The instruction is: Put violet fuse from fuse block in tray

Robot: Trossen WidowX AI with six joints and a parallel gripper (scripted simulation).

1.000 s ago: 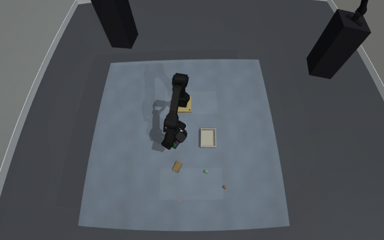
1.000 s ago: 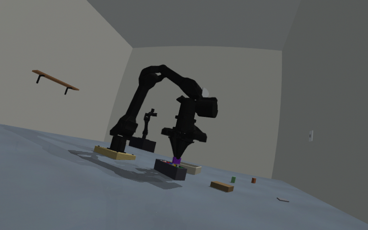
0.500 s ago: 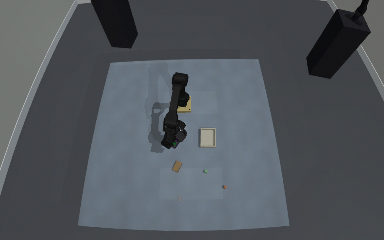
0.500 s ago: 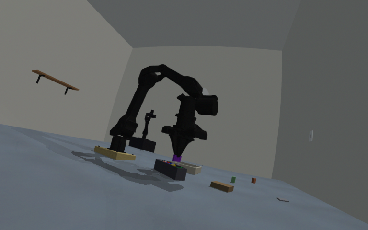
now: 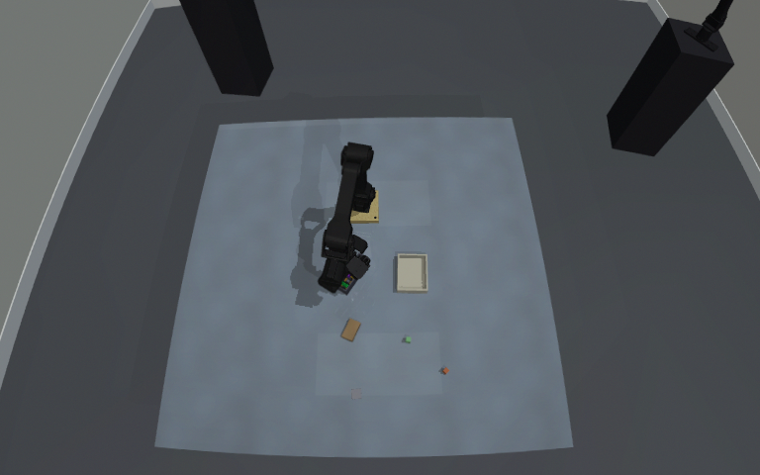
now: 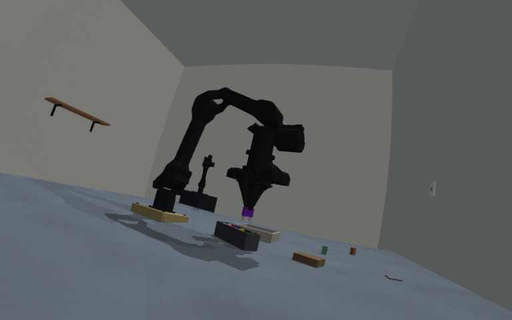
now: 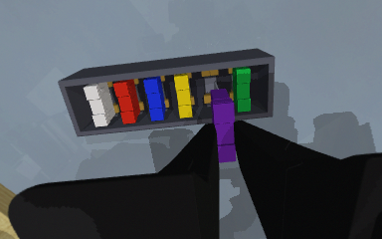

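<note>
Right now my gripper tip is 21 cm to the right of the tray, 9 cm above it and 7 cm past it. The rest, counted from my gripper tip: yellow fuse (7 cm below, 2 cm behind, 1 cm to the left); then violet fuse (1 cm below); then green fuse (7 cm below, 2 cm ahead, 1 cm to the right).
</note>
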